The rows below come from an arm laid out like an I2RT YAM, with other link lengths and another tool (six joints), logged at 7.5 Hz.
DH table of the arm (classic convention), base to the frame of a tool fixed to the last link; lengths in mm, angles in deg. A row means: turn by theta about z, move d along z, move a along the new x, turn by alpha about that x. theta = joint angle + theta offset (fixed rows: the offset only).
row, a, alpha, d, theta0
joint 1, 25.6, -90, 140.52, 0
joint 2, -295.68, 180, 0, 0
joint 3, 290.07, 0, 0, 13.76
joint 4, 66.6, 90, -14.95, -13.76
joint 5, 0, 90, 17.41, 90
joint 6, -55.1, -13.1, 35.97, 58.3
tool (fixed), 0, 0, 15.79, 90
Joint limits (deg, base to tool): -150..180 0..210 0..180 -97..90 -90..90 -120..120
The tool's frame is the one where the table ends.
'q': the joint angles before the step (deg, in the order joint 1, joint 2, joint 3, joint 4, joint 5, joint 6). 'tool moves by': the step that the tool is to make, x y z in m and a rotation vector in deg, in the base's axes. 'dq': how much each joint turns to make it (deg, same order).
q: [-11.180 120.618 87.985 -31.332 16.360 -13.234]
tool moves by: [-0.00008 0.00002 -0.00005 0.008 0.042 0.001]
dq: [0.000 -0.001 0.000 -0.043 0.000 -0.001]
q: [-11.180 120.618 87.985 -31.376 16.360 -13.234]
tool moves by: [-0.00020 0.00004 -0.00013 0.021 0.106 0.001]
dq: [0.000 -0.001 0.000 -0.109 -0.001 -0.001]
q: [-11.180 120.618 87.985 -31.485 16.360 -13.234]
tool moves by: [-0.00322 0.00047 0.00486 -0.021 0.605 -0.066]
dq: [0.000 -0.765 0.001 -1.355 0.153 0.000]
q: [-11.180 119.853 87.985 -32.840 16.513 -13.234]
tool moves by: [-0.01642 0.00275 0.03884 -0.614 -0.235 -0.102]
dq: [0.000 -5.355 -0.023 -4.939 0.547 -0.154]
